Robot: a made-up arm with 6 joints.
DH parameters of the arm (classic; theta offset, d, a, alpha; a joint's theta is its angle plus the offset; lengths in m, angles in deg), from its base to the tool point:
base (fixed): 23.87 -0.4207 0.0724 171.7
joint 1: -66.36 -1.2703 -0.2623 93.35
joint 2: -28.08 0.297 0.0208 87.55
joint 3: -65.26 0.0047 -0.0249 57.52
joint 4: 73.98 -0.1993 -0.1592 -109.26
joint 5: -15.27 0.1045 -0.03 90
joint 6: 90 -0.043 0.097 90
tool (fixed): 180 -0.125 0 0
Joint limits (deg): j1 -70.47..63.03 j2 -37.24..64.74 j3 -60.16..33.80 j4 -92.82..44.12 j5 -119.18..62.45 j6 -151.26..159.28
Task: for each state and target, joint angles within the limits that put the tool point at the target. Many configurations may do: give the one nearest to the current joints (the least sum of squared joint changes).
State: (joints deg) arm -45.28 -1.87 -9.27 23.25 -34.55 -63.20
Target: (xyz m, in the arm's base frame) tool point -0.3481 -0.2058 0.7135
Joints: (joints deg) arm -53.42 -6.26 -19.45 34.79 -34.37 -65.76
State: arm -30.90 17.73 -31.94 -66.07 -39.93 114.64
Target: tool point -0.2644 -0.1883 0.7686
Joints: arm -51.59 11.01 -27.67 -71.52 -41.03 123.65
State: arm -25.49 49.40 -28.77 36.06 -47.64 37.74
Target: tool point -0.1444 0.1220 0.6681
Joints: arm -39.14 9.22 -44.98 44.12 -70.66 67.87
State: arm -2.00 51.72 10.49 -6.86 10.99 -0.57
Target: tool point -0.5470 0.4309 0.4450
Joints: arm 35.55 26.22 -15.98 -6.89 -0.69 -2.67
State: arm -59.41 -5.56 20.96 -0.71 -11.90 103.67
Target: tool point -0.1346 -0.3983 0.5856
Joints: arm -52.41 13.41 25.44 -28.96 -7.73 78.17
